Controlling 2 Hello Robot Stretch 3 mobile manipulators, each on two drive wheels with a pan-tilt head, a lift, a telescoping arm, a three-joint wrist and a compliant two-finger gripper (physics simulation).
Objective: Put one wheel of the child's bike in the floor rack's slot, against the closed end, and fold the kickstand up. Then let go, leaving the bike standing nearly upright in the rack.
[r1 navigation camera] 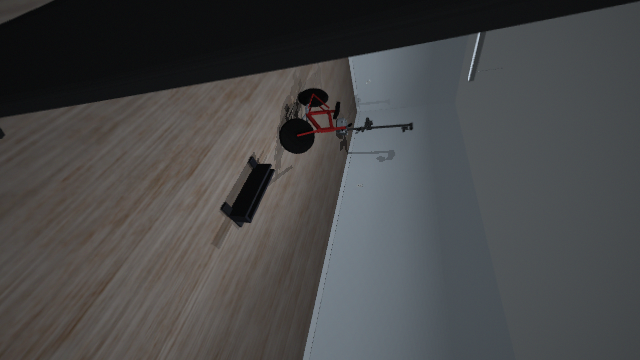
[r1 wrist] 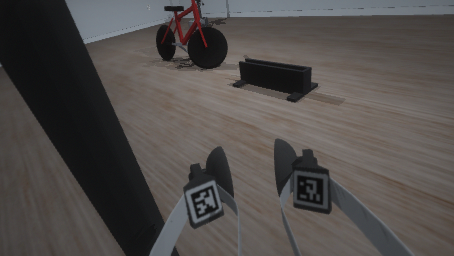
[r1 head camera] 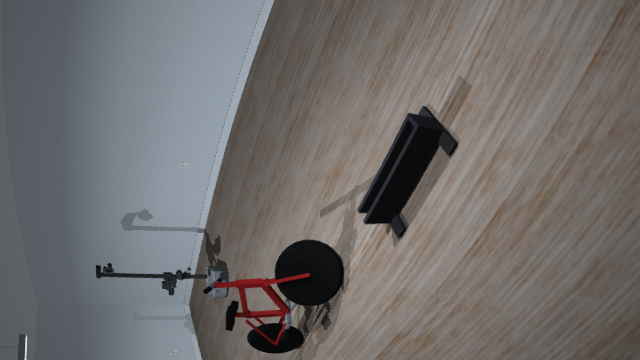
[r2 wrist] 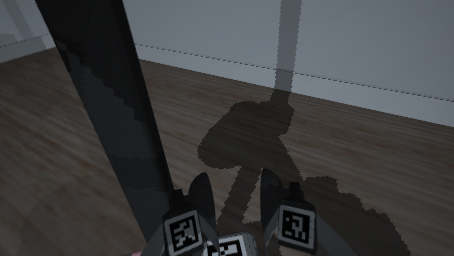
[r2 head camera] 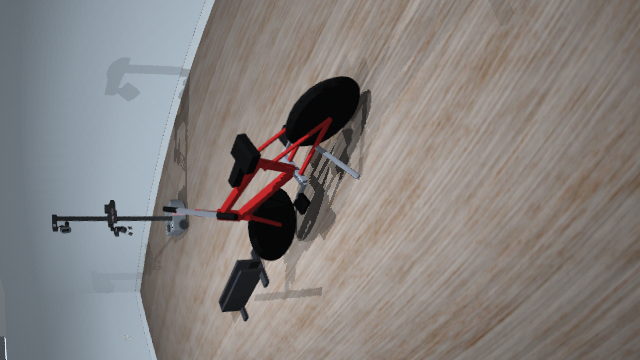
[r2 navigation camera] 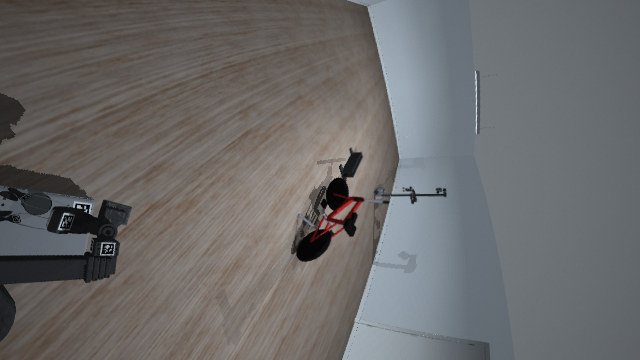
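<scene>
The red child's bike (r1 head camera: 263, 282) (r1 navigation camera: 324, 130) (r1 wrist: 190, 35) (r2 head camera: 267, 193) (r2 navigation camera: 344, 208) stands upright on its black wheels. Its silver kickstand (r2 head camera: 337, 162) (r2 navigation camera: 306, 220) is folded down. The front wheel (r1 head camera: 310, 292) (r1 wrist: 212, 49) is outside the black floor rack (r1 head camera: 407, 175) (r1 navigation camera: 250, 192) (r1 wrist: 275, 77) (r2 head camera: 239, 289) (r2 navigation camera: 353, 164), with floor between them in the r1 views. The rack's closed end is the one away from the bike. My r1 gripper (r1 wrist: 252, 167) is open and empty, well short of the rack. My r2 gripper (r2 wrist: 236, 197) is open and empty; the bike does not show in the r2 wrist view.
Beyond the bike, the r2 robot (r1 head camera: 218, 285) stands near the wall in the r1 head view. The r1 robot (r2 head camera: 176, 225) stands beyond the bike and rack in the r2 head view. A wall with a baseboard fills the back of the r2 wrist view. Dark masts cross both wrist views at left.
</scene>
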